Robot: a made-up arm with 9 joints. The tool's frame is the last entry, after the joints.
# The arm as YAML. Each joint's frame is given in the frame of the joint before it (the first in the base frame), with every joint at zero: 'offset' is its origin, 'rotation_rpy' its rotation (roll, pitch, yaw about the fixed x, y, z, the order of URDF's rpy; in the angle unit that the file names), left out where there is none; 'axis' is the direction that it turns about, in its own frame. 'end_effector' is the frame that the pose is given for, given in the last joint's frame.
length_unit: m
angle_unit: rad
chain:
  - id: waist
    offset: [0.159, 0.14, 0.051]
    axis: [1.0, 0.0, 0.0]
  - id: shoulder
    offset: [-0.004, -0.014, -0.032]
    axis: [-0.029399, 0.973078, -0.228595]
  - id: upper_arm
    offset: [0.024, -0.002, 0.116]
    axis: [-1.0, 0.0, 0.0]
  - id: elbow
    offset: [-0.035, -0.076, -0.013]
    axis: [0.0, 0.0, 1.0]
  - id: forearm
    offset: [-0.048, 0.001, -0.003]
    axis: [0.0, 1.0, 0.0]
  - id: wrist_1
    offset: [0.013, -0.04, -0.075]
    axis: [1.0, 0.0, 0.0]
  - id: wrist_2
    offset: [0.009, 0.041, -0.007]
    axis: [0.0, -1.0, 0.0]
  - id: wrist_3
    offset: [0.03, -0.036, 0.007]
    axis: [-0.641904, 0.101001, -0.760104]
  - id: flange
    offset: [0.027, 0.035, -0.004]
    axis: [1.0, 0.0, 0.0]
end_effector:
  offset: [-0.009, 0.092, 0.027]
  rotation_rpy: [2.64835, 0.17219, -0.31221]
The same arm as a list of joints. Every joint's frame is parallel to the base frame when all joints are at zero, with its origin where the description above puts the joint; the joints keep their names.
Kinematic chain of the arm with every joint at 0, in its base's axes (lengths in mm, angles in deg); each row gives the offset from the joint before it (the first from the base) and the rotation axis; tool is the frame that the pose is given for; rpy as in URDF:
waist: xyz 159.0 140.0 51.0 axis +x
shoulder: xyz -4.0 -14.0 -32.0 axis -0.029399 0.973078 -0.228595
upper_arm: xyz 24.0 -2.0 116.0 axis -x
elbow: xyz -35.0 -76.0 -13.0 axis +z
forearm: xyz -48.0 1.0 -3.0 axis +y
wrist_1: xyz 13.0 -40.0 -75.0 axis +x
wrist_2: xyz 9.0 41.0 -7.0 axis -y
wrist_3: xyz 30.0 -36.0 7.0 axis -0.641904 0.101001 -0.760104
flange: xyz 27.0 35.0 -4.0 axis +x
tool: xyz -9.0 92.0 27.0 rpy 151.74 9.87 -17.89

